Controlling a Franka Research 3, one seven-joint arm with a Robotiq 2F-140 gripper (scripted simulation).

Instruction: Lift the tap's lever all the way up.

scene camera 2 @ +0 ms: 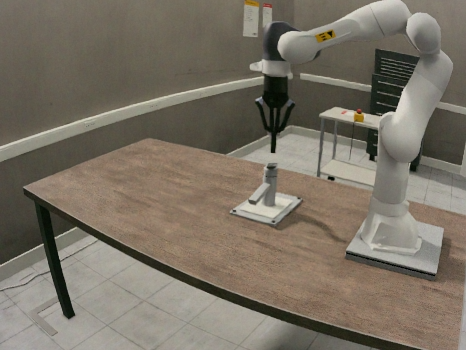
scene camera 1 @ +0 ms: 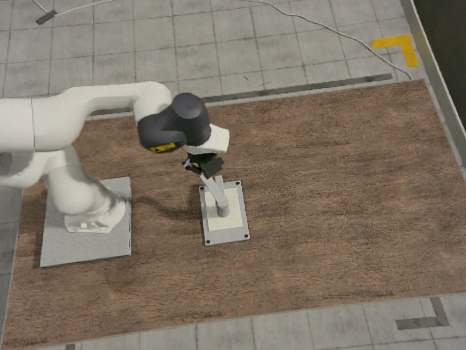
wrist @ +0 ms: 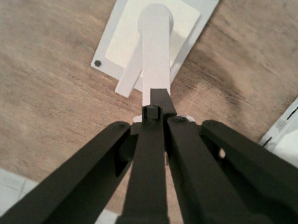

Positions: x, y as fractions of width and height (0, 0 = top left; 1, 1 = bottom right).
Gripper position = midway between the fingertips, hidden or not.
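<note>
I find my gripper (scene camera 2: 0.58, 0.43) here, and in the wrist view the same gripper (wrist: 0.53, 0.45) shows too. There is also a lever (wrist: 0.52, 0.13).
</note>
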